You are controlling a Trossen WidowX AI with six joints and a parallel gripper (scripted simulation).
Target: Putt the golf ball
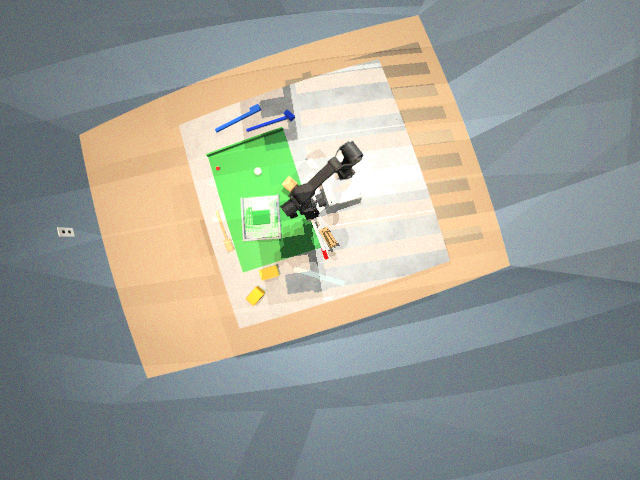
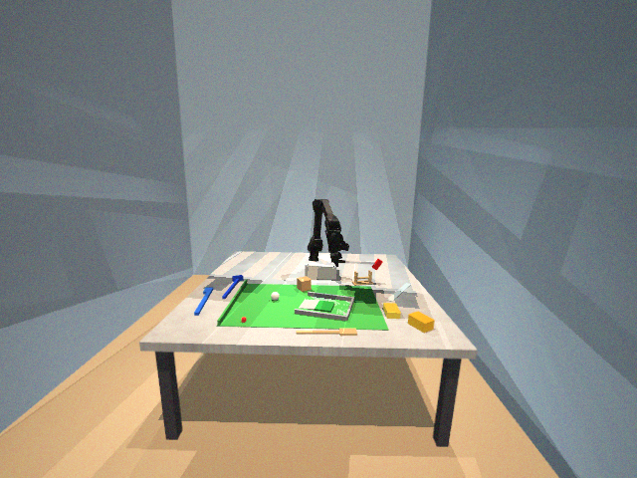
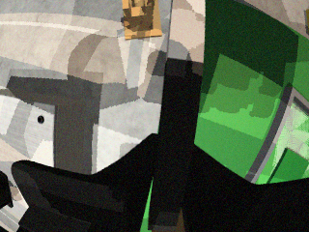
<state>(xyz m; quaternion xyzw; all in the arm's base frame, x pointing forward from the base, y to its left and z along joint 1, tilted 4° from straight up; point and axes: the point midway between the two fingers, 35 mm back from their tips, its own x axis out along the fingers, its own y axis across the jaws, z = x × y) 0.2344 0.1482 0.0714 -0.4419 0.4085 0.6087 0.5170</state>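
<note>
My gripper tip is now 7 cm short of the tan cube, 18 cm to the left of it and 9 cm above it. Round my gripper tip: red putter: 2 cm behind, 11 cm to the left, 2 cm above; small wooden rack: 7 cm behind, 15 cm to the left, 9 cm below; grey frame: 28 cm ahead, 3 cm to the right, 11 cm below.
</note>
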